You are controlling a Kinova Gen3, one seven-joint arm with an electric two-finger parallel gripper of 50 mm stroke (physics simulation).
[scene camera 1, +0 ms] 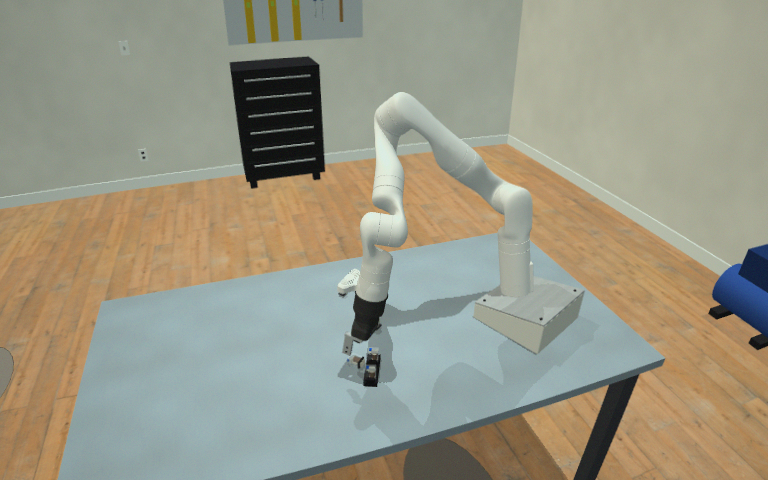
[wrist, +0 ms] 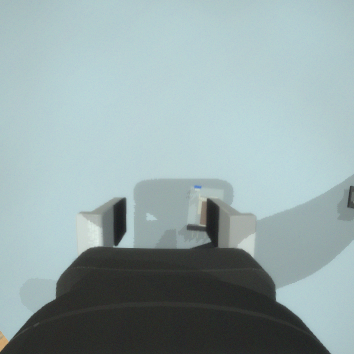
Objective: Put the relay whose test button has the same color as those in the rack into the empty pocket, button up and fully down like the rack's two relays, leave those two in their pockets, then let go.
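Places are measured from the arm's base along level axes (x ahead, y left, z up), in metres.
Pixels of known places: gripper, fingertip midpoint: (scene camera 1: pixel 351 347) (wrist: pixel 165 214); arm's base, link origin: (scene camera 1: pixel 515 289).
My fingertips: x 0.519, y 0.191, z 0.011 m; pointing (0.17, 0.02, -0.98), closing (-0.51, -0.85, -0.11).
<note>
Ahead of a thing's pixels: the offset from my fingertips to its top centre. "spot": to the spot under its first point. Level surfaces: height alone.
The loose relay @[0.022 m right, 0.013 m back, 0.059 m down] (scene camera 1: pixel 355 360) (wrist: pixel 197 210) lies on its side on the table, left of the rack in the scene view. Its blue button @[spot: 0.022 m right, 0.012 m ahead, 0.065 m down] (scene camera 1: pixel 347 360) (wrist: pixel 197 187) points away from the palm in the wrist view. My gripper (scene camera 1: pixel 360 346) (wrist: pixel 165 214) is open and empty above the table. The relay shows near its right finger, which hides part of it. The black rack @[spot: 0.066 m left, 0.039 m back, 0.065 m down] (scene camera 1: pixel 370 382) holds two upright relays with blue buttons, one relay @[0.018 m right, 0.058 m back, 0.032 m down] (scene camera 1: pixel 373 356) farther back and one relay @[0.045 m left, 0.043 m back, 0.032 m down] (scene camera 1: pixel 370 373) nearer the front. The empty pocket is too small to make out.
A small dark object @[0.159 m right, 0.084 m back, 0.036 m down] (scene camera 1: pixel 378 327) shows behind the gripper in the scene view. A dark object (wrist: pixel 351 197) is cut off at the wrist view's right edge; I cannot tell what it is. The arm's base block (scene camera 1: pixel 509 322) stands on the table @[0.080 m down] (scene camera 1: pixel 198 384) at the right.
</note>
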